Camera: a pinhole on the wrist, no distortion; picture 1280 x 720 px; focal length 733.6 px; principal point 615.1 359.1 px. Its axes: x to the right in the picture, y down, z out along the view. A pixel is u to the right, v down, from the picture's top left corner.
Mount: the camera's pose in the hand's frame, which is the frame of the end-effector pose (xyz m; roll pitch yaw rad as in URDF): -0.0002 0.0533 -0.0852 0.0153 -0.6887 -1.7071
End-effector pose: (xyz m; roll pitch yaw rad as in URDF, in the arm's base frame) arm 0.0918 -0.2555 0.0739 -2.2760 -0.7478 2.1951
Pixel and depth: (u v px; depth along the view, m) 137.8 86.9 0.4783
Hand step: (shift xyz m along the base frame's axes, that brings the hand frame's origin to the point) 0.1107 0.4196 -0.4583
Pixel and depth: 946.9 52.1 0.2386
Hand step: -0.0756 0.0369 -0.2176
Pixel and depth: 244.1 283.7 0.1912
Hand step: 0.0536 0.2025 -0.1374
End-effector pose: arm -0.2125 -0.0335 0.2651 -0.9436 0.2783 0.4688
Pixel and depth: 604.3 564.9 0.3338
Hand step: -0.0562 0.2947 -0.1353
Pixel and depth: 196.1 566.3 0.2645
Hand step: -0.0635 0.2043 -0.2705
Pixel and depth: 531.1 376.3 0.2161
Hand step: -0.0915 0.1504 -0.1310
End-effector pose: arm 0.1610 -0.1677 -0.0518 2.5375 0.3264 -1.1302
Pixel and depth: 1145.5 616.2 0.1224
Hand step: -0.0628 -0.0657 -0.0339
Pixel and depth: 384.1 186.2 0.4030
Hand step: -0.3894 -0.1706 0.1287
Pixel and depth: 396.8 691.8 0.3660
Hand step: -0.2312 -0.3523 0.0204
